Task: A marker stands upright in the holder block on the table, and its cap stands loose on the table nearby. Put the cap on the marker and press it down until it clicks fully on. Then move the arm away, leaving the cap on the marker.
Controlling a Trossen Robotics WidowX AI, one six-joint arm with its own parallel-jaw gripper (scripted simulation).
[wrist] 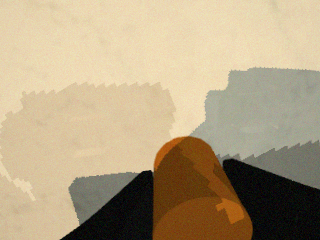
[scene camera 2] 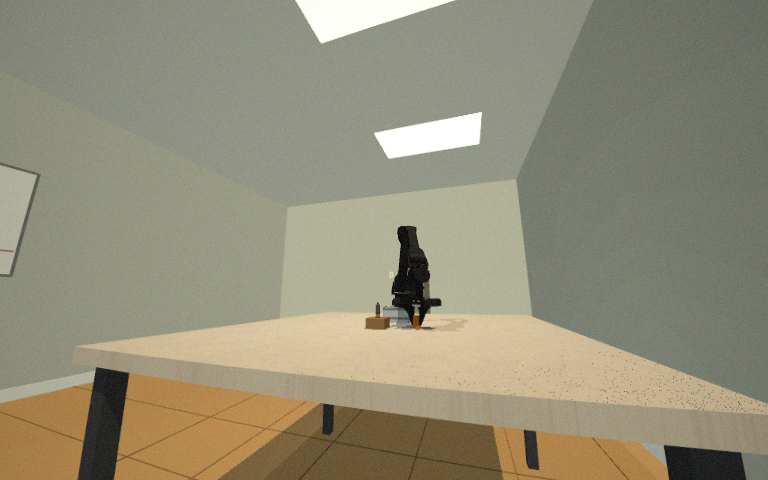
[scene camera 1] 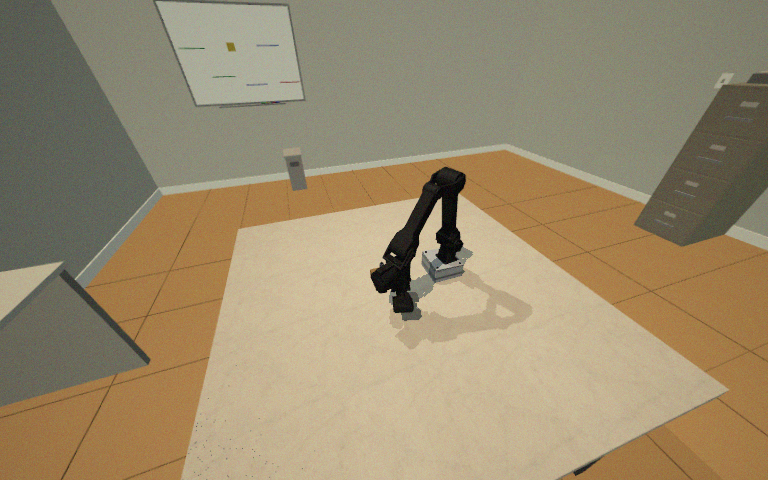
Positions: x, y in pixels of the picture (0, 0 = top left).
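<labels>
My gripper is there to be seen in scene camera 1 (400, 305), and scene camera 2 and the wrist view show it as well. On my gripper, (wrist: 270, 199) and (scene camera 2: 410, 314) are the same spot.
</labels>
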